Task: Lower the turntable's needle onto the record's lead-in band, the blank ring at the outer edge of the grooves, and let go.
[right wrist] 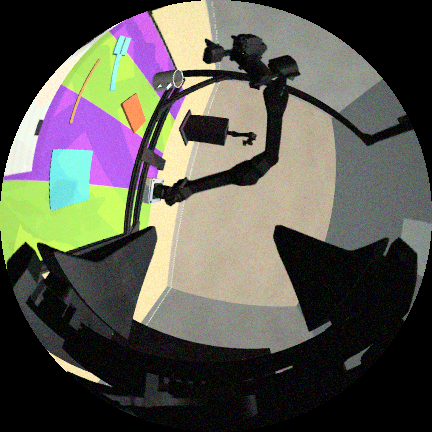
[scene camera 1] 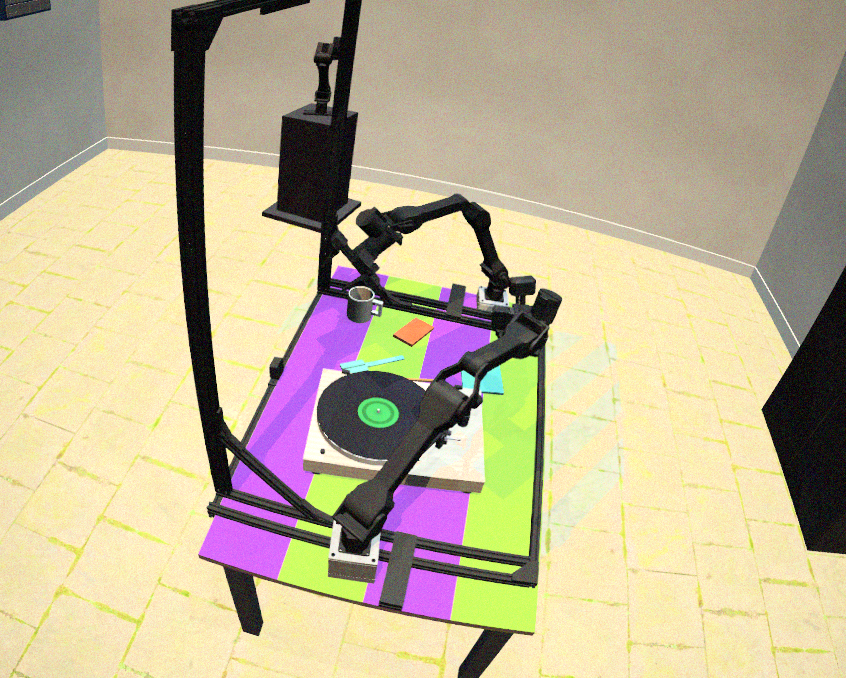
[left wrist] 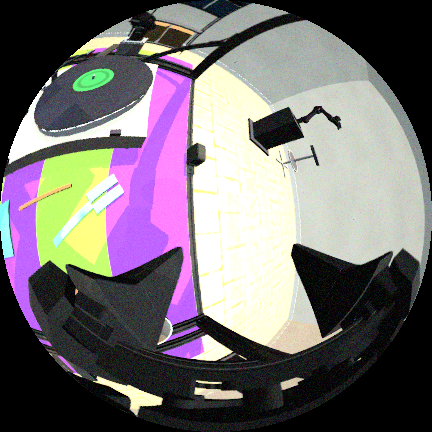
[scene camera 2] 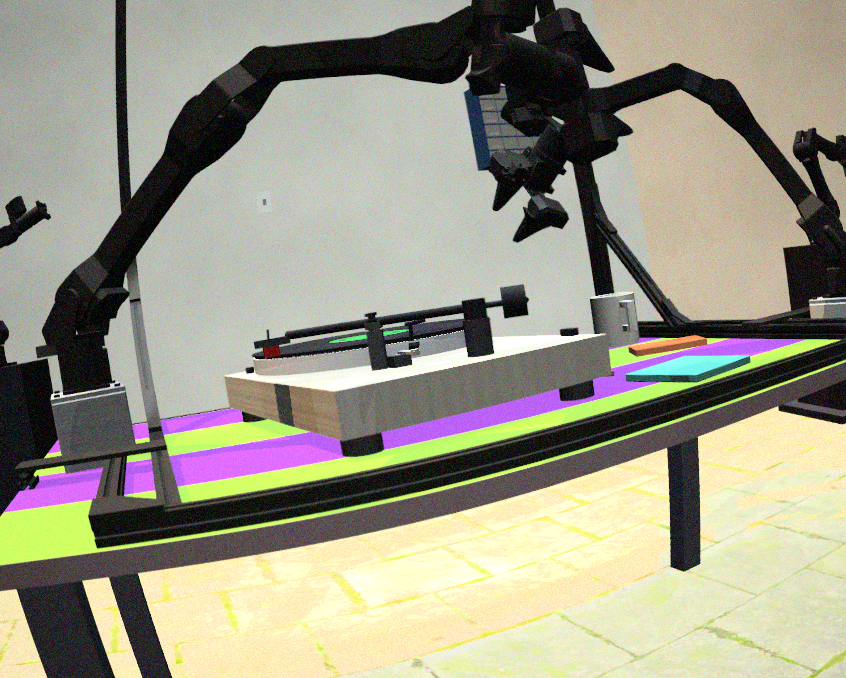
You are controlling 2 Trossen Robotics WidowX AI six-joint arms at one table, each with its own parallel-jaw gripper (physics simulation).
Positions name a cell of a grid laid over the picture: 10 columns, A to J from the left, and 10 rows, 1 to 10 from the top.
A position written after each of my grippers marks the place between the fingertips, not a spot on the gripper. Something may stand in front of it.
Observation:
My left gripper (scene camera 2: F4) is open and holds nothing. Also in view: a white mug (scene camera 2: H5). My right gripper (scene camera 2: H2) is open, holding nothing. Further things: a black record (scene camera 1: E7).
The black record shows as well in the left wrist view (left wrist: C2). My left gripper also shows in the right wrist view (right wrist: F1), in scene camera 1 (scene camera 1: D5) and in the left wrist view (left wrist: F6). My right gripper shows as well in the right wrist view (right wrist: E6) and in scene camera 1 (scene camera 1: G5).

